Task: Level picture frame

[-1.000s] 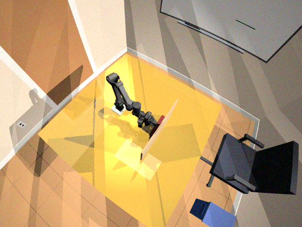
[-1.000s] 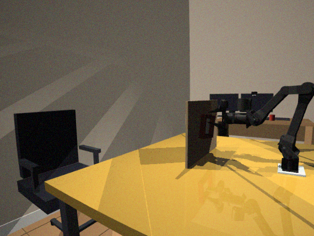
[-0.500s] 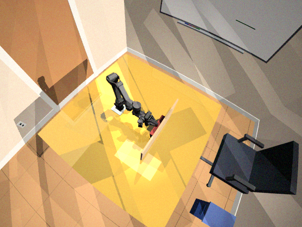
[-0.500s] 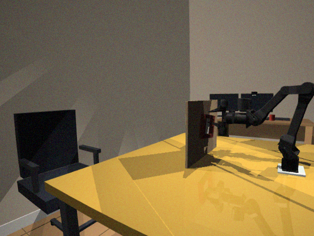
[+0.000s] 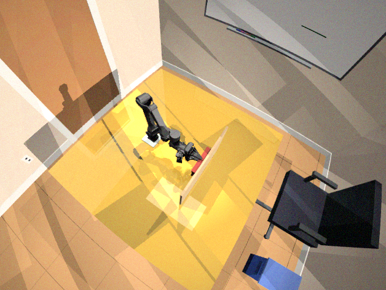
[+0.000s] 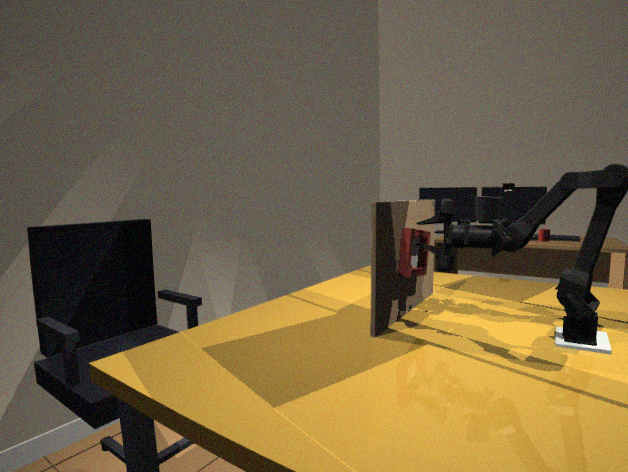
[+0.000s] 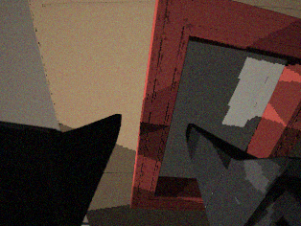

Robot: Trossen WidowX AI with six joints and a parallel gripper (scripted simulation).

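Now: the red picture frame 50 mm below my gripper tip, 10 mm to the left of it and 10 mm ahead of it. From my gripper tip the other things lie so: wooden wall panel 70 mm below, 20 mm ahead, 10 mm to the right.
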